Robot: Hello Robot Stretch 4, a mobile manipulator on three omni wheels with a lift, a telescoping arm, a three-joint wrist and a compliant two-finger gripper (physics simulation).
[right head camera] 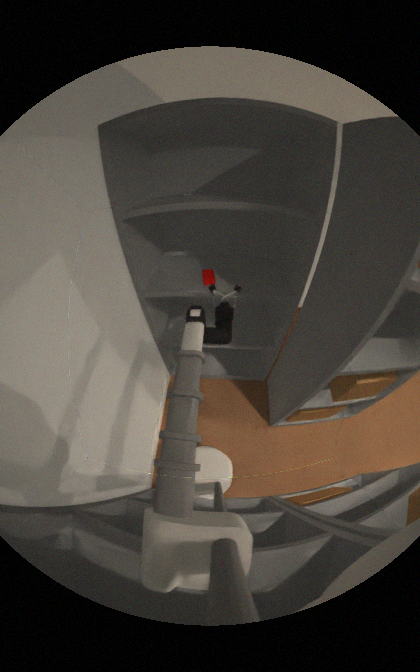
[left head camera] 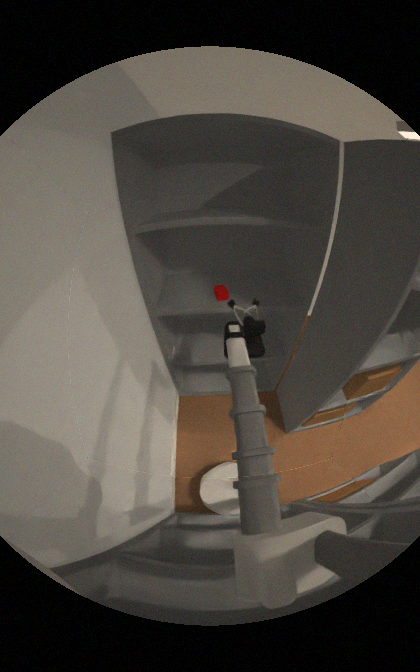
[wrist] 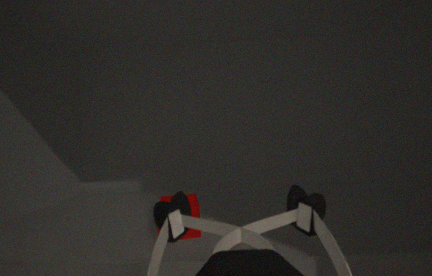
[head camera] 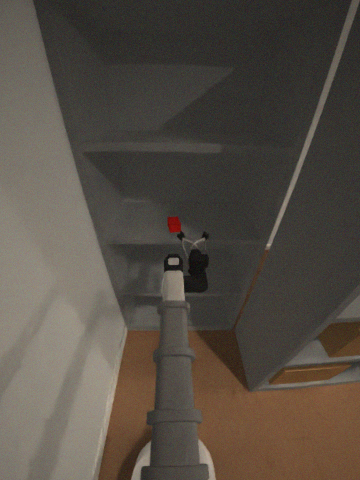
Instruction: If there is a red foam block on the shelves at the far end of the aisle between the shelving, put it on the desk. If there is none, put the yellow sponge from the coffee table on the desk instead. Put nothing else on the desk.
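Places are measured from the robot's base along level axes (x left, y ahead, z down), in metres.
Where they show: gripper, fingertip midpoint: (wrist: 237, 204) (head camera: 192, 233).
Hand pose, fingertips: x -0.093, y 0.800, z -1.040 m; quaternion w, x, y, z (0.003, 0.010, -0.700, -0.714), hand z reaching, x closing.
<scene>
After its pixels a point has its place.
A red foam block (head camera: 174, 224) {x -0.007, y 0.927, z -1.009 m} (left head camera: 221, 293) (right head camera: 208, 277) (wrist: 194, 216) {x -0.034, y 0.924, z -0.994 m} sits on a middle shelf board (head camera: 135, 235) {x 0.203, y 0.888, z -0.964 m} of the shelves at the aisle's end. My gripper (head camera: 193, 235) {x -0.093, y 0.800, z -1.040 m} (left head camera: 244, 303) (right head camera: 225, 289) (wrist: 237, 204) {x -0.093, y 0.800, z -1.040 m} is open, with nothing between its fingertips. It is at the front of that shelf, and its left fingertip is close to the block's near right side in the head view. In the wrist view the left fingertip covers part of the block; whether they touch is not clear. The desk, the coffee table and the yellow sponge do not show.
A pale wall (head camera: 60, 250) {x 0.417, y 0.601, z -1.101 m} runs along the left. A tall grey side panel (head camera: 310, 215) {x -0.537, y 0.681, z -1.209 m} stands on the right. Beyond it, brown boxes (head camera: 310, 373) {x -0.858, y 0.402, z -0.249 m} (left head camera: 372, 381) (right head camera: 362, 386) lie on low shelves. Another shelf board (head camera: 155, 147) {x 0.069, y 0.854, z -1.403 m} is above the block. My arm reaches over the brown floor (head camera: 225, 370) {x -0.390, y 0.532, z 0.027 m}.
</scene>
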